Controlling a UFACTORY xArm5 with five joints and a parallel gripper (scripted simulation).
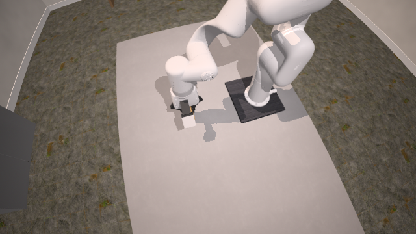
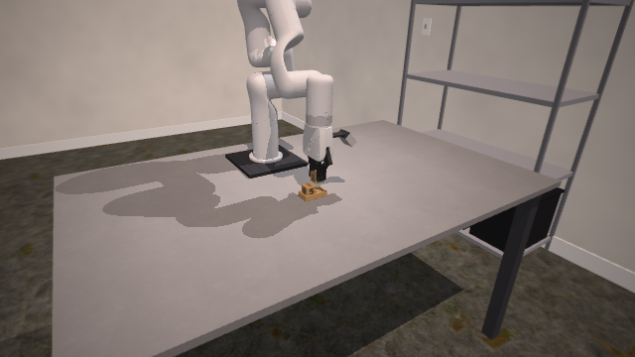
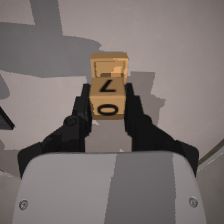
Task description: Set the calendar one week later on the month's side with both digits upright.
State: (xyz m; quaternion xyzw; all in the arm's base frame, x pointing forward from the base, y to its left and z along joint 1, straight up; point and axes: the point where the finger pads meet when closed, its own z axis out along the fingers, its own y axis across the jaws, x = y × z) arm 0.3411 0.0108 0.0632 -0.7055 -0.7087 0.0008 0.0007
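My hand is 20 mm to the left of the wooden calendar tray and 70 mm above it.
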